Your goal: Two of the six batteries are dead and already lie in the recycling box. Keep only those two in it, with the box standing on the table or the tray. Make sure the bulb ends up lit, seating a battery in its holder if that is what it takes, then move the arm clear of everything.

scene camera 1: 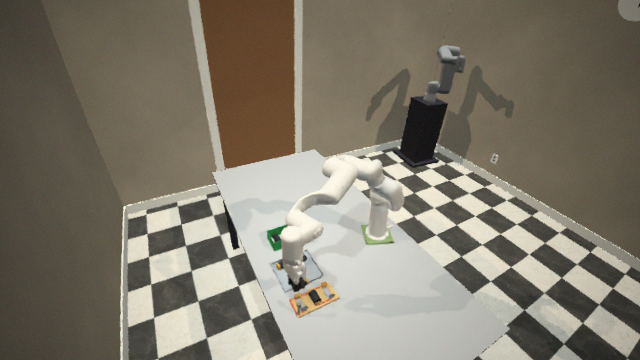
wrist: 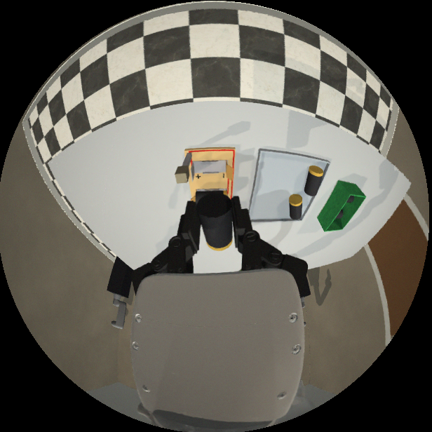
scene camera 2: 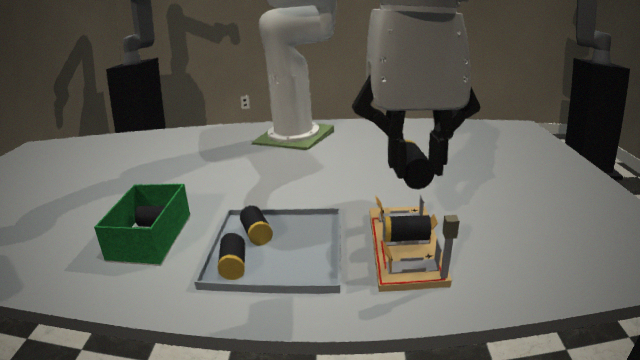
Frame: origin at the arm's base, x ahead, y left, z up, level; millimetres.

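Where they show: gripper, fingertip midpoint: (scene camera 1: 294, 286) (scene camera 2: 417, 172); arm's base, origin of the base link: (scene camera 1: 376, 232) (scene camera 2: 293, 132).
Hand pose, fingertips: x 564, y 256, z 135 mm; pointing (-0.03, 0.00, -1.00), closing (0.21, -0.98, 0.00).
Each offset is from my fingertips to the top centre of the thing. "*": to the spot under its first point.
My gripper (scene camera 1: 297, 285) (scene camera 2: 418, 167) (wrist: 214, 208) is shut on a black battery @(dx -23, dy -5, dz +18 mm) (scene camera 2: 418, 176) (wrist: 217, 227), held above the far part of the wooden holder board @(* dx -126, dy -11, dz -137 mm) (scene camera 1: 321, 294) (scene camera 2: 410, 251) (wrist: 212, 182). The held battery's gold end points away from scene camera 2. Another battery @(dx -88, dy -2, dz -101 mm) (scene camera 1: 314, 297) (scene camera 2: 410, 228) lies in the board's middle bay, gold end left in scene camera 2; the near bay is empty. The block-shaped bulb @(dx -1, dy +43, dz -55 mm) (scene camera 2: 451, 226) (wrist: 182, 174) on its post looks dull. Two batteries (wrist: 351, 199) (wrist: 340, 215) lie in the green box @(dx -69, dy -392, dz -87 mm) (scene camera 2: 132, 245) (wrist: 329, 206).
The grey tray @(dx -69, dy -182, dz -135 mm) (scene camera 2: 270, 288) (wrist: 270, 180) lies between box and board. Two batteries @(dx -15, dy -225, dz -110 mm) (scene camera 2: 231, 250) @(dx -100, dy -217, dz -110 mm) (scene camera 2: 256, 225) (wrist: 314, 181) (wrist: 296, 208) lie in its box-side part. The bulb post rises at the board's near right corner in scene camera 2. Upright clips stand at the bays.
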